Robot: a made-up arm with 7 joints.
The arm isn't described. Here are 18 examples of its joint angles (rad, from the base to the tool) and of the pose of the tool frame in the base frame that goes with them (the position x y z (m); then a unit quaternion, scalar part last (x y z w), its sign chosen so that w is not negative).
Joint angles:
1: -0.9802 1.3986 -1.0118 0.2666 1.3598 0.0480 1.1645
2: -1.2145 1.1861 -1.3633 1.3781 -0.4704 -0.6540 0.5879
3: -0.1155 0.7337 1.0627 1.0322 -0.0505 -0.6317 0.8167
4: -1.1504 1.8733 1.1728 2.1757 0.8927 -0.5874 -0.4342
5: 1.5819 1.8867 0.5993 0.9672 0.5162 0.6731 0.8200
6: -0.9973 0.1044 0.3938 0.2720 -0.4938 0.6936 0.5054
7: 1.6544 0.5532 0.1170 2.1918 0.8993 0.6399 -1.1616
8: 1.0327 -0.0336 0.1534 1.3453 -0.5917 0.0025 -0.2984
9: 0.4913 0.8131 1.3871 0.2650 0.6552 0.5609 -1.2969
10: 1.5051 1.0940 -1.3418 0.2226 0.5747 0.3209 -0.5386
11: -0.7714 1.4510 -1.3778 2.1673 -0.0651 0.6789 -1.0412
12: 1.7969 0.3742 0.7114 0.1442 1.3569 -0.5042 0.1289
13: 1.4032 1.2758 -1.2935 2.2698 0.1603 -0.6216 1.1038
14: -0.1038 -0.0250 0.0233 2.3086 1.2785 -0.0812 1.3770
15: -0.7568 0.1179 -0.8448 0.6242 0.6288 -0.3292 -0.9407
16: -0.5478 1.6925 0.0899 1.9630 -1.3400 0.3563 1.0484
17: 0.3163 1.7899 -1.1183 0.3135 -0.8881 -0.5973 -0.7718
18: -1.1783 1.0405 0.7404 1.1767 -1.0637 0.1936 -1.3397
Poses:
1: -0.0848 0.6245 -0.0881 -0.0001 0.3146 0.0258 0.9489
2: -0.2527 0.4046 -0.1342 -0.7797 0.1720 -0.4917 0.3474
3: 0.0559 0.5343 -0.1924 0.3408 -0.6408 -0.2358 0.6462
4: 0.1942 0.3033 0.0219 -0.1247 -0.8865 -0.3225 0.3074
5: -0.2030 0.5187 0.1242 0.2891 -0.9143 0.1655 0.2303
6: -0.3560 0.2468 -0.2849 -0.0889 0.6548 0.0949 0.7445
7: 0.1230 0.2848 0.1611 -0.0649 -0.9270 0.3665 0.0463
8: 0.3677 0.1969 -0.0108 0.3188 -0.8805 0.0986 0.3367
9: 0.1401 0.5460 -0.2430 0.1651 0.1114 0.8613 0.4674
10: 0.2469 0.5707 -0.0069 0.7092 -0.3103 0.1929 0.6029
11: -0.0979 0.3352 -0.1430 0.1608 -0.1915 -0.6823 0.6869
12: 0.4093 0.3655 0.1149 0.4408 0.5981 -0.6687 0.0292
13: 0.1814 0.2926 0.0088 0.0213 0.3123 0.9496 0.0194
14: 0.1209 0.1794 -0.1673 0.6033 0.7591 0.2319 0.0776
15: -0.2472 0.1498 -0.3669 0.2769 -0.0213 -0.0133 0.9606
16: 0.1673 0.3845 -0.0545 0.5569 0.1993 -0.7503 0.2954
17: 0.0087 0.6362 0.0541 0.4952 0.0576 -0.7705 0.3973
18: -0.0229 0.5409 -0.1467 0.7660 -0.2823 -0.5732 0.0703
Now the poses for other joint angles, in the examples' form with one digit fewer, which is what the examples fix.
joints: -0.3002 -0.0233 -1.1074 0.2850 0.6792 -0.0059 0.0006
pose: -0.113 0.123 -0.443 -0.153 0.051 -0.188 0.969
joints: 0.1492 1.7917 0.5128 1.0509 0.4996 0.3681 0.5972
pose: 0.116 0.525 0.178 0.421 -0.568 -0.147 0.692
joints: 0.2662 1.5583 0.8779 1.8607 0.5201 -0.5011 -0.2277
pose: 0.075 0.408 0.160 -0.373 0.887 0.229 0.146
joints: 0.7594 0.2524 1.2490 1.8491 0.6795 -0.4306 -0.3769
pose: 0.164 0.401 -0.090 -0.156 0.760 -0.585 0.236
